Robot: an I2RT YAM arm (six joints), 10 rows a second.
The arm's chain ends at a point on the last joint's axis. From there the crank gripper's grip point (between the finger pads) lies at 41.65 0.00 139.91 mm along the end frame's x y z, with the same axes.
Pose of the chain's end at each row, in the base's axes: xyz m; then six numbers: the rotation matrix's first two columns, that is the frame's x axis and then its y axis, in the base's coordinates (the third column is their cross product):
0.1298 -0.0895 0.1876 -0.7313 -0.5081 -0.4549 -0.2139 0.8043 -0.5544
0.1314 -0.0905 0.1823 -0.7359 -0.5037 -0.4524 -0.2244 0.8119 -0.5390
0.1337 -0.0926 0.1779 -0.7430 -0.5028 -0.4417 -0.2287 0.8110 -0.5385
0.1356 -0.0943 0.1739 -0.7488 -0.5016 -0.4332 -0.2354 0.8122 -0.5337
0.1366 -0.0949 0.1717 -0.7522 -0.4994 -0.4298 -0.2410 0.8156 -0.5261
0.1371 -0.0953 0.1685 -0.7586 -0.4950 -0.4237 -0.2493 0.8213 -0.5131
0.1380 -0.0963 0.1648 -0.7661 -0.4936 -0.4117 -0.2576 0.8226 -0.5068
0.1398 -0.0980 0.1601 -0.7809 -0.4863 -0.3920 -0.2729 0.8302 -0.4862
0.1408 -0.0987 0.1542 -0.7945 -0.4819 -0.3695 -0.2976 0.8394 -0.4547
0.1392 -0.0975 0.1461 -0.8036 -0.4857 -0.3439 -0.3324 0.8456 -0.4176
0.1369 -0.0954 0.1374 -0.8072 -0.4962 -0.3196 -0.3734 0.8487 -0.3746
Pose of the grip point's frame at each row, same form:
0.1899 -0.1538 0.0712 -0.7313 -0.5081 -0.4549 -0.2139 0.8043 -0.5544
0.1901 -0.1528 0.0641 -0.7359 -0.5037 -0.4524 -0.2244 0.8119 -0.5390
0.1908 -0.1554 0.0591 -0.7430 -0.5028 -0.4417 -0.2287 0.8110 -0.5385
0.1911 -0.1568 0.0542 -0.7488 -0.5016 -0.4332 -0.2354 0.8122 -0.5337
0.1911 -0.1566 0.0511 -0.7522 -0.4994 -0.4298 -0.2410 0.8156 -0.5261
0.1897 -0.1556 0.0464 -0.7586 -0.4950 -0.4237 -0.2493 0.8213 -0.5131
0.1885 -0.1563 0.0417 -0.7661 -0.4936 -0.4117 -0.2576 0.8226 -0.5068
0.1859 -0.1564 0.0345 -0.7809 -0.4863 -0.3920 -0.2729 0.8302 -0.4862
0.1818 -0.1539 0.0254 -0.7945 -0.4819 -0.3695 -0.2976 0.8394 -0.4547
0.1748 -0.1487 0.0141 -0.8036 -0.4857 -0.3439 -0.3324 0.8456 -0.4176
0.1672 -0.1417 0.0023 -0.8072 -0.4962 -0.3196 -0.3734 0.8487 -0.3746

